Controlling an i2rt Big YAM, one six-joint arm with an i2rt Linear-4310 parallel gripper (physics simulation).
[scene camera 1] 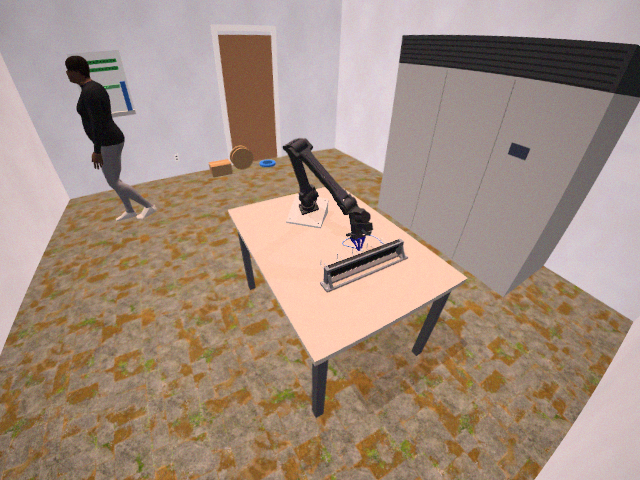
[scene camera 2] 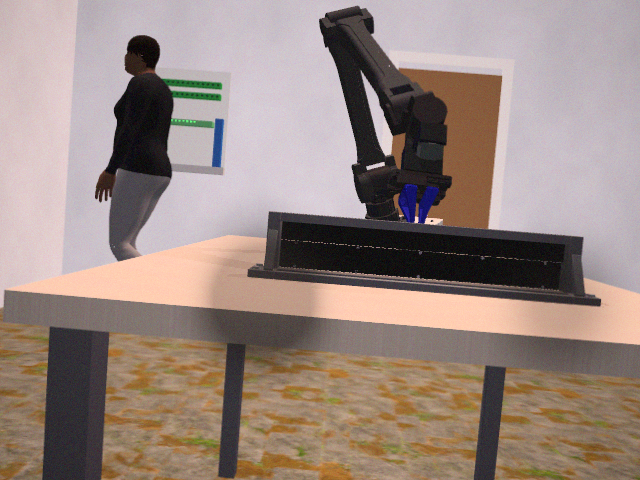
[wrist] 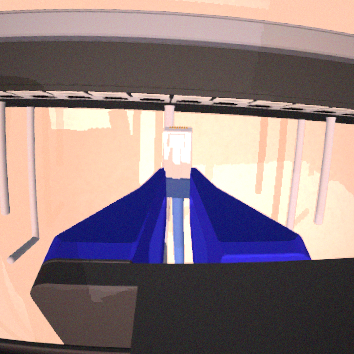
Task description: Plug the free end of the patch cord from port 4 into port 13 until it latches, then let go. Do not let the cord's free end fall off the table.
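Where they show: gripper, fingertip midpoint: [scene camera 1: 359, 250] [wrist: 177, 178]; arm's base at its link origin: [scene camera 1: 308, 207].
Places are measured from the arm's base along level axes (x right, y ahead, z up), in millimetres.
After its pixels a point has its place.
Note:
My gripper [scene camera 1: 359, 248] {z 15, x -97, y 534 mm} [scene camera 2: 416, 222] {z 15, x -97, y 534 mm} [wrist: 177, 178] {z 15, x -97, y 534 mm} is shut on the plug [wrist: 177, 152] {z 31, x -101, y 547 mm} at the free end of the patch cord. The clear plug points at the patch panel [scene camera 1: 362, 254] {z 31, x -84, y 585 mm} [scene camera 2: 429, 227] {z 28, x -120, y 601 mm} [wrist: 175, 65] {z 31, x -109, y 582 mm}, a little short of its row of ports and apart from it. The blue cord [wrist: 178, 230] {z 14, x -91, y 508 mm} runs back from the plug between the fingers, and a loop of cord [scene camera 1: 345, 242] {z -63, x -116, y 335 mm} shows beside the gripper in the first scene view. Port numbers cannot be read. The second scene view shows the panel's other side, which hides the plug.
Thin pale rods [wrist: 33, 170] {z -51, x -197, y 509 mm} [wrist: 326, 170] {z -12, x -4, y 553 mm} stand out from the panel's port side, left and right of the fingers; another rod [wrist: 169, 115] {z -12, x -107, y 564 mm} is just beyond the plug. The panel stands on the table [scene camera 1: 289, 268] {z -68, x 262, y 459 mm} [scene camera 2: 155, 289] {z -68, x 193, y 883 mm}. A person [scene camera 1: 98, 113] [scene camera 2: 144, 118] is in the room behind.

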